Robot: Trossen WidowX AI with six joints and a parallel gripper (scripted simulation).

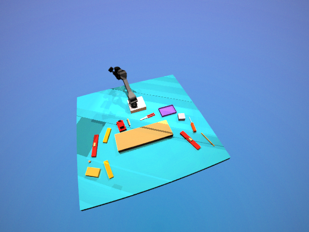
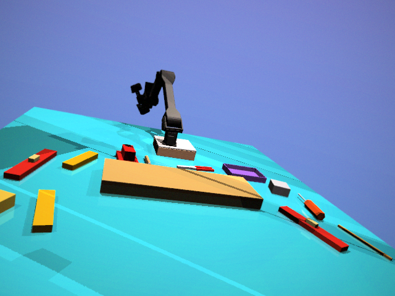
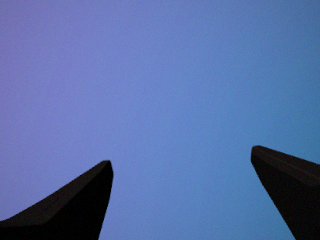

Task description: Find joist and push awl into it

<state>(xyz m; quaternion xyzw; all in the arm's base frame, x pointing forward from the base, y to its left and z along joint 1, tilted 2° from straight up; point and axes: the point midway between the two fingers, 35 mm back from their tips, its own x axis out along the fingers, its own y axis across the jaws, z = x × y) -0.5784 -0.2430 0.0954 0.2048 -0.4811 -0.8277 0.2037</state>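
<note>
The stud finder lies 820 mm ahead of my gripper tip, 110 mm to the left of it and 80 mm below it. From my gripper tip the other things lie so: grey block 810 mm ahead, 730 mm to the left, 110 mm below; awl 820 mm ahead, 200 mm to the left, 120 mm below; purple tray 700 mm ahead, 610 mm to the left, 110 mm below.
</note>
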